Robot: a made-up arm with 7 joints. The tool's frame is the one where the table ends. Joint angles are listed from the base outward.
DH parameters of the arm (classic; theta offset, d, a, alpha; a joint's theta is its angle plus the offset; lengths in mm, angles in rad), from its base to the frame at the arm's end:
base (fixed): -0.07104 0 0 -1.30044
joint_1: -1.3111 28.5 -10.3 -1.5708
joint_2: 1.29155 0 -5.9 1.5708
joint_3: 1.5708 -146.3 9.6 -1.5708
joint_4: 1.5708 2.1 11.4 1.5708
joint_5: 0 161.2 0 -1.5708
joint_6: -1.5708 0 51.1 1.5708
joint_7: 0 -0.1 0 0
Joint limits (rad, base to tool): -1.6..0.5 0..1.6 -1.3..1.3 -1.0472..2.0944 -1.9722..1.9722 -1.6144..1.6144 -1.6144..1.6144
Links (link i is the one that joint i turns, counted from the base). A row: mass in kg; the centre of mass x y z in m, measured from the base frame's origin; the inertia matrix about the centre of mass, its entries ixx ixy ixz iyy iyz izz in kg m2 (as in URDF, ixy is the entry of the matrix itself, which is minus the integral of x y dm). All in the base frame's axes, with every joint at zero. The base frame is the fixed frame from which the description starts. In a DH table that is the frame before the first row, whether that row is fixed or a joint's. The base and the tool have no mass.
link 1: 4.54; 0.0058 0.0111 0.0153; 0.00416 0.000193 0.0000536 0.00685 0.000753 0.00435
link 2: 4.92; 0.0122 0.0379 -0.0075; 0.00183 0 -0.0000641 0.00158 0 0.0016
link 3: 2.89; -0.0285 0.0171 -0.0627; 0.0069 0 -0.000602 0.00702 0 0.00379
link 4: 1.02; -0.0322 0.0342 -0.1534; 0.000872 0 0 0.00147 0 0.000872
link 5: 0.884; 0.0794 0.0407 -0.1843; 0.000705 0 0.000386 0.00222 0 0.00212
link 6: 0.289; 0.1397 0.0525 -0.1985; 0.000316 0 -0.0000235 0.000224 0 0.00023
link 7: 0.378; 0.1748 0.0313 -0.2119; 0.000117 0 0.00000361 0.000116 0 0.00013
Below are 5 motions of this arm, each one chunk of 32 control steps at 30 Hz.
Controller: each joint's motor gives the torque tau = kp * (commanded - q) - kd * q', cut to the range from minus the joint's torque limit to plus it. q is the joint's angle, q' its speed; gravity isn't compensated. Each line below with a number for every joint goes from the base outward.
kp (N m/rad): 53 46 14 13 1.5 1.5 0.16
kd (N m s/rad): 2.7 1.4 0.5 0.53 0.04 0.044 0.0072
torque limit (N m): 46 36 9.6 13 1.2 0.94 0.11
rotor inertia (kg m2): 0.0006 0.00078 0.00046 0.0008 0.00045 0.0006 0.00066
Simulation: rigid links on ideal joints. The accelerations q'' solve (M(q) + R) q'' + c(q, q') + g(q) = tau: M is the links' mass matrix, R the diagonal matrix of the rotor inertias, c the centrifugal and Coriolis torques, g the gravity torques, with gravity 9.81 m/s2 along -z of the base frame. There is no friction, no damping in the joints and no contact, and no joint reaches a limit. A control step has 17 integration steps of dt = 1/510 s. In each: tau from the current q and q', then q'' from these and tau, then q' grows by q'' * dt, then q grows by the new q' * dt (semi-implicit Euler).
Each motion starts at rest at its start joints. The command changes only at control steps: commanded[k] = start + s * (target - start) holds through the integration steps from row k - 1 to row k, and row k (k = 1, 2, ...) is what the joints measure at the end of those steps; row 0 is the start. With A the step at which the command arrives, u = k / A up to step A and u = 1 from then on. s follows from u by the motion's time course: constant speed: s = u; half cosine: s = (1 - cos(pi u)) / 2; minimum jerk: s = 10 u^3 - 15 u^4 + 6 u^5; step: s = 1 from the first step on.
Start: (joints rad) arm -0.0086 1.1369 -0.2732 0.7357 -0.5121 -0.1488 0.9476
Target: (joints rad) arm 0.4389 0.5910 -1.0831 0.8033 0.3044 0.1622 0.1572
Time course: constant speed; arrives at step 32
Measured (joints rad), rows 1 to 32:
1: -0.0091 1.1083 -0.2602 0.7435 -0.4913 -0.1440 0.9544
2: -0.0064 1.0555 -0.2691 0.7490 -0.4773 -0.1244 0.9740
3: 0.0040 1.0005 -0.3153 0.7447 -0.4665 -0.0932 0.9918
4: 0.0208 0.9510 -0.3806 0.7347 -0.4399 -0.0608 0.9889
5: 0.0410 0.9103 -0.4446 0.7243 -0.4009 -0.0380 0.9551
6: 0.0612 0.8808 -0.4953 0.7172 -0.3628 -0.0293 0.8938
7: 0.0791 0.8632 -0.5289 0.7150 -0.3325 -0.0308 0.8187
8: 0.0933 0.8554 -0.5466 0.7179 -0.3082 -0.0345 0.7475
9: 0.1037 0.8538 -0.5530 0.7250 -0.2859 -0.0346 0.6946
10: 0.1117 0.8543 -0.5544 0.7344 -0.2634 -0.0298 0.6677
11: 0.1188 0.8531 -0.5566 0.7438 -0.2400 -0.0219 0.6663
12: 0.1264 0.8478 -0.5639 0.7512 -0.2158 -0.0133 0.6832
13: 0.1354 0.8370 -0.5785 0.7556 -0.1907 -0.0054 0.7078
14: 0.1460 0.8208 -0.6004 0.7571 -0.1648 0.0013 0.7290
15: 0.1581 0.8005 -0.6277 0.7561 -0.1384 0.0067 0.7383
16: 0.1712 0.7783 -0.6581 0.7535 -0.1118 0.0106 0.7311
17: 0.1846 0.7560 -0.6890 0.7501 -0.0852 0.0132 0.7076
18: 0.1978 0.7355 -0.7181 0.7470 -0.0589 0.0154 0.6715
19: 0.2105 0.7176 -0.7444 0.7452 -0.0330 0.0184 0.6291
20: 0.2225 0.7023 -0.7674 0.7452 -0.0074 0.0236 0.5868
21: 0.2338 0.6891 -0.7878 0.7474 0.0179 0.0317 0.5497
22: 0.2447 0.6773 -0.8065 0.7513 0.0429 0.0424 0.5208
23: 0.2554 0.6658 -0.8247 0.7564 0.0678 0.0550 0.5003
24: 0.2664 0.6539 -0.8436 0.7619 0.0930 0.0682 0.4866
25: 0.2776 0.6411 -0.8638 0.7671 0.1184 0.0808 0.4768
26: 0.2892 0.6271 -0.8854 0.7713 0.1441 0.0922 0.4675
27: 0.3011 0.6119 -0.9084 0.7745 0.1700 0.1021 0.4562
28: 0.3131 0.5958 -0.9322 0.7766 0.1959 0.1106 0.4411
29: 0.3252 0.5792 -0.9565 0.7779 0.2218 0.1182 0.4216
30: 0.3372 0.5625 -0.9807 0.7787 0.2476 0.1257 0.3981
31: 0.3490 0.5461 -1.0045 0.7797 0.2734 0.1336 0.3719
32: 0.3607 0.5301 -1.0279 0.7810 0.2992 0.1427 0.3441

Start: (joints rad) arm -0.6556 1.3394 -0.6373 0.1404 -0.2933 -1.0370 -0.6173
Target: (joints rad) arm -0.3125 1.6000 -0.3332 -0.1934 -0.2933 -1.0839 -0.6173
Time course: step
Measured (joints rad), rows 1 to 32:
1: -0.4879 1.3831 -0.4804 0.0012 -0.2826 -0.9016 -0.6084
2: -0.3701 1.4603 -0.4365 -0.1040 -0.2784 -0.9581 -0.5893
3: -0.3125 1.5094 -0.4482 -0.1565 -0.2234 -1.0649 -0.5692
4: -0.2849 1.5165 -0.4635 -0.1803 -0.1542 -1.1053 -0.5547
5: -0.2719 1.4998 -0.4741 -0.1875 -0.1177 -1.0818 -0.5465
6: -0.2659 1.4808 -0.4805 -0.1861 -0.1239 -1.0362 -0.5403
7: -0.2633 1.4708 -0.4822 -0.1807 -0.1531 -1.0023 -0.5327
8: -0.2627 1.4709 -0.4782 -0.1738 -0.1815 -0.9896 -0.5250
9: -0.2636 1.4766 -0.4692 -0.1671 -0.1980 -0.9911 -0.5212
10: -0.2656 1.4831 -0.4574 -0.1623 -0.2042 -0.9972 -0.5243
11: -0.2682 1.4877 -0.4460 -0.1605 -0.2060 -1.0026 -0.5345
12: -0.2706 1.4896 -0.4377 -0.1616 -0.2075 -1.0067 -0.5486
13: -0.2723 1.4894 -0.4338 -0.1646 -0.2087 -1.0101 -0.5623
14: -0.2728 1.4881 -0.4343 -0.1682 -0.2080 -1.0131 -0.5720
15: -0.2724 1.4865 -0.4380 -0.1711 -0.2046 -1.0149 -0.5757
16: -0.2713 1.4851 -0.4433 -0.1726 -0.1993 -1.0150 -0.5736
17: -0.2700 1.4841 -0.4485 -0.1727 -0.1939 -1.0136 -0.5673
18: -0.2688 1.4835 -0.4524 -0.1717 -0.1902 -1.0114 -0.5592
19: -0.2680 1.4833 -0.4545 -0.1702 -0.1890 -1.0091 -0.5514
20: -0.2677 1.4835 -0.4547 -0.1687 -0.1899 -1.0075 -0.5457
21: -0.2677 1.4838 -0.4535 -0.1678 -0.1923 -1.0067 -0.5430
22: -0.2682 1.4843 -0.4515 -0.1674 -0.1949 -1.0068 -0.5431
23: -0.2687 1.4847 -0.4493 -0.1675 -0.1971 -1.0076 -0.5454
24: -0.2693 1.4851 -0.4474 -0.1680 -0.1984 -1.0087 -0.5490
25: -0.2697 1.4853 -0.4463 -0.1687 -0.1989 -1.0098 -0.5528
26: -0.2699 1.4853 -0.4459 -0.1692 -0.1986 -1.0105 -0.5560
27: -0.2699 1.4852 -0.4463 -0.1696 -0.1978 -1.0108 -0.5579
28: -0.2697 1.4850 -0.4470 -0.1697 -0.1969 -1.0107 -0.5585
29: -0.2695 1.4848 -0.4480 -0.1696 -0.1961 -1.0104 -0.5579
30: -0.2693 1.4846 -0.4488 -0.1694 -0.1955 -1.0099 -0.5565
31: -0.2691 1.4845 -0.4494 -0.1691 -0.1952 -1.0094 -0.5548
32: -0.2690 1.4845 -0.4496 -0.1689 -0.1952 -1.0091 -0.5532

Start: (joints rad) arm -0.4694 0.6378 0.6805 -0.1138 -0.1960 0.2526 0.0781
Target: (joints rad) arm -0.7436 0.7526 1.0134 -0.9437 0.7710 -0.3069 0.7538
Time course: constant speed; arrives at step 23
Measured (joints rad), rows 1 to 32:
1: -0.4613 0.6183 0.6817 -0.1140 -0.1781 0.2477 0.0798
2: -0.4487 0.5835 0.6777 -0.1022 -0.1436 0.2581 0.0817
3: -0.4393 0.5545 0.6668 -0.0794 -0.1091 0.2999 0.0867
4: -0.4349 0.5379 0.6546 -0.0582 -0.0798 0.3551 0.0999
5: -0.4353 0.5320 0.6490 -0.0515 -0.0519 0.3929 0.1240
6: -0.4406 0.5341 0.6543 -0.0659 -0.0194 0.3947 0.1572
7: -0.4511 0.5427 0.6708 -0.1009 0.0216 0.3607 0.1957
8: -0.4662 0.5567 0.6959 -0.1524 0.0714 0.3024 0.2357
9: -0.4846 0.5739 0.7258 -0.2155 0.1268 0.2329 0.2740
10: -0.5042 0.5916 0.7572 -0.2850 0.1835 0.1615 0.3085
11: -0.5229 0.6071 0.7869 -0.3557 0.2380 0.0935 0.3377
12: -0.5398 0.6187 0.8124 -0.4232 0.2886 0.0321 0.3611
13: -0.5543 0.6260 0.8324 -0.4840 0.3353 -0.0211 0.3786
14: -0.5668 0.6301 0.8469 -0.5363 0.3791 -0.0654 0.3907
15: -0.5779 0.6325 0.8575 -0.5804 0.4217 -0.1014 0.3989
16: -0.5882 0.6345 0.8666 -0.6181 0.4644 -0.1311 0.4051
17: -0.5985 0.6373 0.8767 -0.6526 0.5075 -0.1569 0.4120
18: -0.6091 0.6412 0.8894 -0.6867 0.5510 -0.1817 0.4221
19: -0.6203 0.6463 0.9052 -0.7231 0.5944 -0.2077 0.4379
20: -0.6324 0.6525 0.9233 -0.7630 0.6372 -0.2362 0.4610
21: -0.6451 0.6596 0.9425 -0.8069 0.6790 -0.2675 0.4923
22: -0.6583 0.6672 0.9616 -0.8543 0.7197 -0.3016 0.5315
23: -0.6717 0.6749 0.9795 -0.9042 0.7593 -0.3378 0.5775
24: -0.6820 0.6824 0.9925 -0.9502 0.7789 -0.3703 0.6278
25: -0.6877 0.6878 0.9972 -0.9845 0.7728 -0.3961 0.6777
26: -0.6898 0.6897 0.9949 -1.0039 0.7576 -0.4160 0.7217
27: -0.6898 0.6887 0.9896 -1.0096 0.7482 -0.4283 0.7539
28: -0.6888 0.6863 0.9846 -1.0047 0.7487 -0.4303 0.7698
29: -0.6874 0.6837 0.9819 -0.9936 0.7555 -0.4217 0.7676
30: -0.6863 0.6816 0.9815 -0.9800 0.7632 -0.4063 0.7492
31: -0.6854 0.6801 0.9827 -0.9674 0.7684 -0.3893 0.7194
32: -0.6849 0.6790 0.9845 -0.9577 0.7705 -0.3754 0.6847

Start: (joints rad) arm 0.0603 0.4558 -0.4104 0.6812 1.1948 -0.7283 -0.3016
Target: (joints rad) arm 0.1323 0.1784 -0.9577 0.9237 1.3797 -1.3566 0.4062
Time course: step
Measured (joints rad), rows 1 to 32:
1: 0.0294 0.4045 -0.4964 0.7958 1.1588 -0.8144 -0.2541
2: 0.0222 0.2972 -0.6658 0.9179 1.2077 -0.9272 -0.0930
3: 0.0555 0.1824 -0.8450 0.9634 1.3617 -1.0428 0.1586
4: 0.1052 0.0946 -0.9824 0.9516 1.5109 -1.1756 0.4359
5: 0.1459 0.0518 -1.0571 0.9187 1.5496 -1.2884 0.6671
6: 0.1627 0.0515 -1.0705 0.8936 1.4838 -1.3441 0.8116
7: 0.1555 0.0783 -1.0388 0.8904 1.3922 -1.3386 0.8655
8: 0.1334 0.1168 -0.9852 0.9073 1.3368 -1.2848 0.8404
9: 0.1074 0.1558 -0.9324 0.9335 1.3306 -1.2061 0.7530
10: 0.0862 0.1876 -0.8958 0.9583 1.3570 -1.1355 0.6240
11: 0.0742 0.2071 -0.8797 0.9761 1.3941 -1.1006 0.4788
12: 0.0718 0.2122 -0.8814 0.9858 1.4256 -1.1080 0.3446
13: 0.0768 0.2044 -0.8948 0.9874 1.4436 -1.1436 0.2454
14: 0.0859 0.1883 -0.9132 0.9820 1.4480 -1.1851 0.1968
15: 0.0953 0.1699 -0.9304 0.9713 1.4417 -1.2160 0.2011
16: 0.1020 0.1544 -0.9425 0.9582 1.4291 -1.2310 0.2488
17: 0.1048 0.1446 -0.9475 0.9461 1.4141 -1.2330 0.3223
18: 0.1038 0.1416 -0.9461 0.9378 1.4001 -1.2276 0.4016
19: 0.1003 0.1442 -0.9402 0.9345 1.3901 -1.2188 0.4690
20: 0.0961 0.1504 -0.9326 0.9361 1.3859 -1.2091 0.5127
21: 0.0926 0.1579 -0.9258 0.9413 1.3878 -1.2002 0.5282
22: 0.0907 0.1647 -0.9214 0.9481 1.3948 -1.1937 0.5174
23: 0.0904 0.1695 -0.9201 0.9548 1.4045 -1.1910 0.4873
24: 0.0915 0.1716 -0.9213 0.9601 1.4144 -1.1922 0.4478
25: 0.0934 0.1714 -0.9241 0.9629 1.4218 -1.1965 0.4086
26: 0.0954 0.1695 -0.9274 0.9634 1.4254 -1.2020 0.3779
27: 0.0969 0.1667 -0.9301 0.9617 1.4248 -1.2067 0.3603
28: 0.0976 0.1638 -0.9316 0.9587 1.4209 -1.2094 0.3570
29: 0.0975 0.1615 -0.9320 0.9553 1.4154 -1.2100 0.3657
30: 0.0968 0.1600 -0.9313 0.9522 1.4099 -1.2090 0.3823
31: 0.0957 0.1596 -0.9300 0.9501 1.4055 -1.2071 0.4017
32: 0.0946 0.1599 -0.9286 0.9491 1.4031 -1.2050 0.4193

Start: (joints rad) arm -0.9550 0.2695 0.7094 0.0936 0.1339 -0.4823 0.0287
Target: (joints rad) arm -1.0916 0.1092 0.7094 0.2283 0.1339 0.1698 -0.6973
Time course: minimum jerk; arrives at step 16
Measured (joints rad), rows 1 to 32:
1: -0.9363 0.2618 0.7065 0.0982 0.1261 -0.4915 0.0287
2: -0.9050 0.2438 0.7066 0.1264 0.1164 -0.4975 0.0180
3: -0.8785 0.2222 0.7123 0.1767 0.1079 -0.4574 -0.0109
4: -0.8616 0.2015 0.7216 0.2355 0.1002 -0.3624 -0.0561
5: -0.8539 0.1828 0.7320 0.2900 0.0957 -0.2397 -0.1114
6: -0.8536 0.1654 0.7414 0.3326 0.0962 -0.1234 -0.1716
7: -0.8596 0.1487 0.7479 0.3605 0.1003 -0.0313 -0.2352
8: -0.8713 0.1328 0.7502 0.3752 0.1048 0.0382 -0.3027
9: -0.8877 0.1183 0.7483 0.3805 0.1080 0.0941 -0.3744
10: -0.9073 0.1051 0.7430 0.3802 0.1099 0.1436 -0.4492
11: -0.9276 0.0933 0.7356 0.3779 0.1109 0.1885 -0.5245
12: -0.9463 0.0828 0.7276 0.3757 0.1113 0.2275 -0.5964
13: -0.9615 0.0739 0.7204 0.3750 0.1109 0.2587 -0.6602
14: -0.9720 0.0670 0.7148 0.3763 0.1098 0.2810 -0.7112
15: -0.9777 0.0627 0.7117 0.3792 0.1084 0.2945 -0.7460
16: -0.9792 0.0610 0.7118 0.3828 0.1077 0.3009 -0.7632
17: -0.9778 0.0614 0.7152 0.3864 0.1084 0.3038 -0.7647
18: -0.9751 0.0631 0.7216 0.3893 0.1106 0.3060 -0.7549
19: -0.9720 0.0654 0.7293 0.3912 0.1136 0.3082 -0.7392
20: -0.9694 0.0675 0.7367 0.3921 0.1164 0.3100 -0.7227
21: -0.9675 0.0691 0.7422 0.3921 0.1185 0.3107 -0.7089
22: -0.9666 0.0699 0.7452 0.3914 0.1195 0.3103 -0.6998
23: -0.9665 0.0699 0.7455 0.3905 0.1195 0.3090 -0.6959
24: -0.9671 0.0694 0.7438 0.3895 0.1187 0.3075 -0.6964
25: -0.9682 0.0686 0.7408 0.3888 0.1176 0.3062 -0.6998
26: -0.9693 0.0677 0.7374 0.3882 0.1164 0.3052 -0.7045
27: -0.9703 0.0668 0.7344 0.3880 0.1154 0.3046 -0.7091
28: -0.9710 0.0663 0.7323 0.3880 0.1147 0.3045 -0.7126
29: -0.9714 0.0661 0.7314 0.3882 0.1145 0.3046 -0.7146
30: -0.9714 0.0662 0.7315 0.3884 0.1146 0.3050 -0.7152
31: -0.9711 0.0665 0.7324 0.3886 0.1150 0.3054 -0.7147
32: -0.9707 0.0670 0.7338 0.3888 0.1155 0.3058 -0.7136

